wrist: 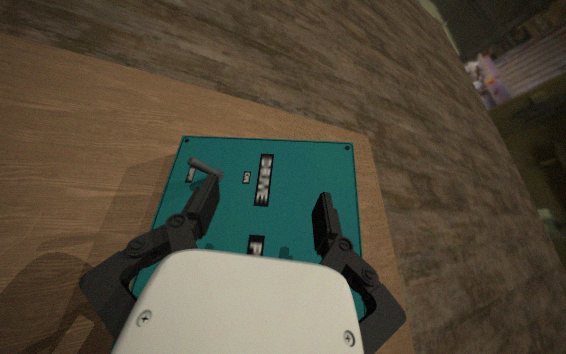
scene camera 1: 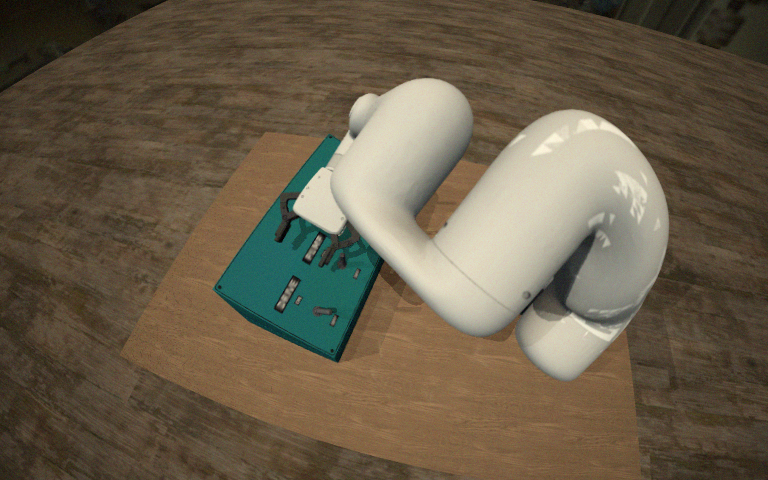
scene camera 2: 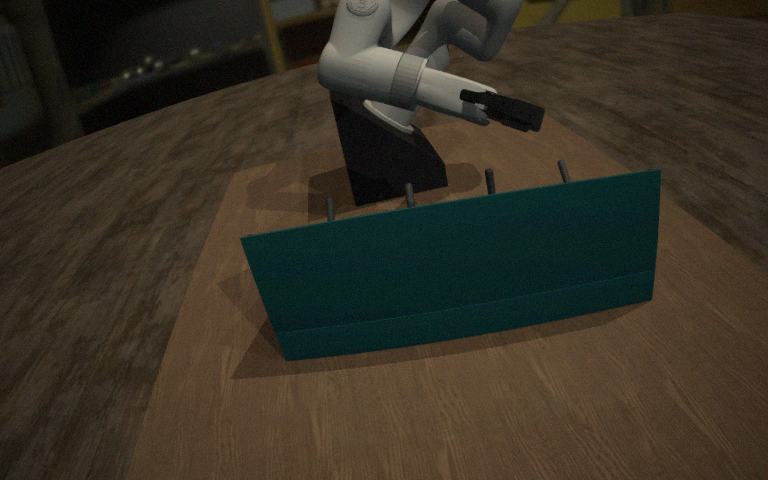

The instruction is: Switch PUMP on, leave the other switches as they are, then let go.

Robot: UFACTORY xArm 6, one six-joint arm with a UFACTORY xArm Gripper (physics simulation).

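Places are measured from the arm's base along level axes (x down, y left, z ahead), in metres.
Pixels of known places: gripper, between the fingertips: [wrist: 268, 194] [scene camera 1: 298, 254] [scene camera 2: 535, 121]; arm's base, origin of its link: [scene camera 2: 387, 118].
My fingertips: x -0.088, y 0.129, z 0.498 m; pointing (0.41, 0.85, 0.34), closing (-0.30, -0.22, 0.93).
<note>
For each thing: its top centre in the pictures, then the offset to it from my fingertips. Level surfaces: height alone.
- PUMP lever, centre of its top: [scene camera 2: 488, 169] [scene camera 1: 341, 254] dx +0.077, dy -0.058, dz -0.058 m
- PUMP label, centre of its top: [wrist: 253, 270] [scene camera 1: 314, 246] dx +0.087, dy -0.071, dz +0.010 m
- DRIVE lever, centre of its top: [wrist: 205, 163] [scene camera 2: 563, 163] [scene camera 1: 322, 308] dx +0.089, dy +0.062, dz -0.047 m
- DRIVE label, centre of its top: [wrist: 265, 177] [scene camera 1: 286, 293] dx +0.087, dy +0.047, dz +0.033 m
- wooden board, height of its surface: dx +0.221 m
A teal switch panel [scene camera 1: 260, 271] [scene camera 2: 453, 266] [wrist: 300, 165] carries several levers. The PUMP lever [scene camera 1: 342, 260] [scene camera 2: 490, 181] leans away from its OFF label, toward the ON side. The PUMP label [scene camera 1: 313, 247] [wrist: 256, 245] is partly covered in the wrist view, where the PUMP lever does not show. The DRIVE lever [scene camera 1: 322, 311] [scene camera 2: 562, 170] [wrist: 204, 167] leans toward OFF, beside the DRIVE label [scene camera 1: 287, 294] [wrist: 263, 180]. My gripper [scene camera 1: 302, 244] [scene camera 2: 532, 116] [wrist: 268, 194] is open and empty, above the panel and apart from the levers.
Two more levers [scene camera 2: 331, 208] [scene camera 2: 409, 194] stand toward the other end of the panel; the arm hides them in scene camera 1. The panel rests on a wooden board [scene camera 1: 396, 407] [scene camera 2: 453, 407] on a larger table. The white arm [scene camera 1: 481, 226] reaches over the board from the base side.
</note>
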